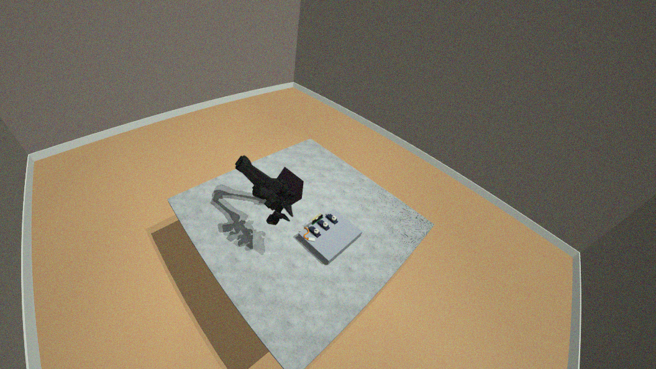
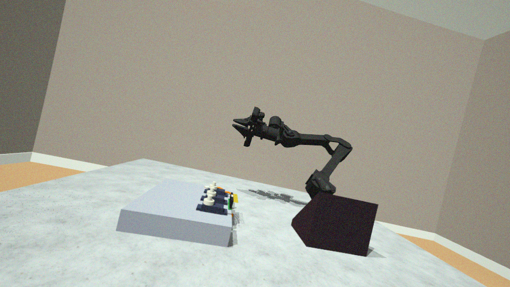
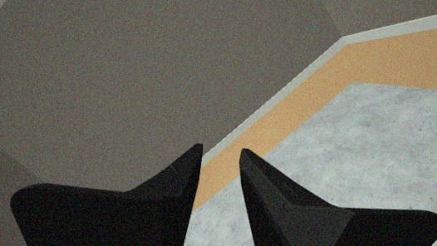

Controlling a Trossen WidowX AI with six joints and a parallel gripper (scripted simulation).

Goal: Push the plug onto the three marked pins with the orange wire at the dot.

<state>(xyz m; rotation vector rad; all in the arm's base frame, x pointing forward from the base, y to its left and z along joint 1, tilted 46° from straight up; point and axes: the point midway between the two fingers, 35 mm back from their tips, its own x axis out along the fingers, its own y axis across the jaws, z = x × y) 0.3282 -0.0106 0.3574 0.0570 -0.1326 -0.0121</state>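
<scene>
My gripper tip is 25 cm to the right of the red dot, 24 cm above it and 5 cm past it. The rest, counted from my gripper tip: grey printed holder (29 cm below, 27 cm to the left, 11 cm ahead).
</scene>
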